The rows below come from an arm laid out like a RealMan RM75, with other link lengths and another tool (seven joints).
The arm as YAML. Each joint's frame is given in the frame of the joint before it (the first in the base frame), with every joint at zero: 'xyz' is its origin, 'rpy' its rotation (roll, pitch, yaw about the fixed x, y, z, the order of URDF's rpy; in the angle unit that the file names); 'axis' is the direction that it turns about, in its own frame. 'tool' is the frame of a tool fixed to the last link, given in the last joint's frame.
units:
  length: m
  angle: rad
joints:
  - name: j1
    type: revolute
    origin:
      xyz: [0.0, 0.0, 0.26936]
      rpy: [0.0, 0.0, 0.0]
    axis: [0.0, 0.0, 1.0]
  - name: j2
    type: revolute
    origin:
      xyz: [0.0, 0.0, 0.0]
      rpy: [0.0, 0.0, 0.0]
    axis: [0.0, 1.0, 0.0]
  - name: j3
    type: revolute
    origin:
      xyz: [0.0, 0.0, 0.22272]
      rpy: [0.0, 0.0, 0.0]
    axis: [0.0, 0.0, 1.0]
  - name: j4
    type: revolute
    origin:
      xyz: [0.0, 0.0, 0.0]
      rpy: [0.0, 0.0, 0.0]
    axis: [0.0, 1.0, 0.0]
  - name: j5
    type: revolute
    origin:
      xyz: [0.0, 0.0, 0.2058]
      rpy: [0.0, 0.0, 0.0]
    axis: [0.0, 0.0, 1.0]
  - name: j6
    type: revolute
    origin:
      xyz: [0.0, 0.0, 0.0]
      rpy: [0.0, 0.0, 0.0]
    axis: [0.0, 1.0, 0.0]
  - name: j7
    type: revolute
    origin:
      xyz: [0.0, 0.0, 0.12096]
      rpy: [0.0, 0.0, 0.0]
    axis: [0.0, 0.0, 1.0]
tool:
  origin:
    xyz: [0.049, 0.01, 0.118]
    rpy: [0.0, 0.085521, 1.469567]
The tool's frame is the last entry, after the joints.
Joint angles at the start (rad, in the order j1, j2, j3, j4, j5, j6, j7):
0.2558 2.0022 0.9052 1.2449 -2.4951 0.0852 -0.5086
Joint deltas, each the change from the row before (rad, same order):
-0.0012 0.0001 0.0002 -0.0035 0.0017 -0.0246 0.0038
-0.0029 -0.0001 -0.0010 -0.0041 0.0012 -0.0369 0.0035
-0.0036 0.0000 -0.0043 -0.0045 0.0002 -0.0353 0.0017
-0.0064 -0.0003 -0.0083 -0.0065 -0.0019 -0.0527 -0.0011
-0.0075 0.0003 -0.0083 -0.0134 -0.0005 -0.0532 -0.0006
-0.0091 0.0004 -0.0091 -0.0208 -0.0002 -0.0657 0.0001
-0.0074 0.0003 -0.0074 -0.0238 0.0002 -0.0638 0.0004
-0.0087 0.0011 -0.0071 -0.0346 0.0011 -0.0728 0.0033
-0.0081 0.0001 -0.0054 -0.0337 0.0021 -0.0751 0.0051
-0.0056 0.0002 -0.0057 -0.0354 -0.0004 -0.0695 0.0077
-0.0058 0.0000 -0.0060 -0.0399 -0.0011 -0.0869 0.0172
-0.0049 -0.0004 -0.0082 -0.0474 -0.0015 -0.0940 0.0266
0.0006 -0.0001 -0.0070 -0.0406 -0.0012 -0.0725 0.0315
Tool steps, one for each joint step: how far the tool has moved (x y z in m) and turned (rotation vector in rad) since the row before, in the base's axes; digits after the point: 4 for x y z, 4 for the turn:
-0.0024 0.0030 0.0021 0.0167 0.0149 0.0032
-0.0035 0.0041 0.0032 0.0245 0.0200 0.0076
-0.0030 0.0027 0.0023 0.0207 0.0161 0.0093
-0.0040 0.0033 0.0035 0.0302 0.0192 0.0178
-0.0009 0.0025 0.0032 0.0290 0.0165 0.0109
0.0008 0.0029 0.0043 0.0361 0.0182 0.0097
0.0020 0.0030 0.0048 0.0357 0.0153 0.0078
0.0055 0.0028 0.0055 0.0400 0.0151 0.0017
0.0051 0.0030 0.0072 0.0434 0.0172 0.0028
0.0055 0.0021 0.0064 0.0380 0.0128 0.0034
0.0043 0.0023 0.0090 0.0471 0.0240 0.0071
0.0054 0.0010 0.0093 0.0458 0.0279 0.0070
0.0034 0.0003 0.0066 0.0301 0.0278 0.0061

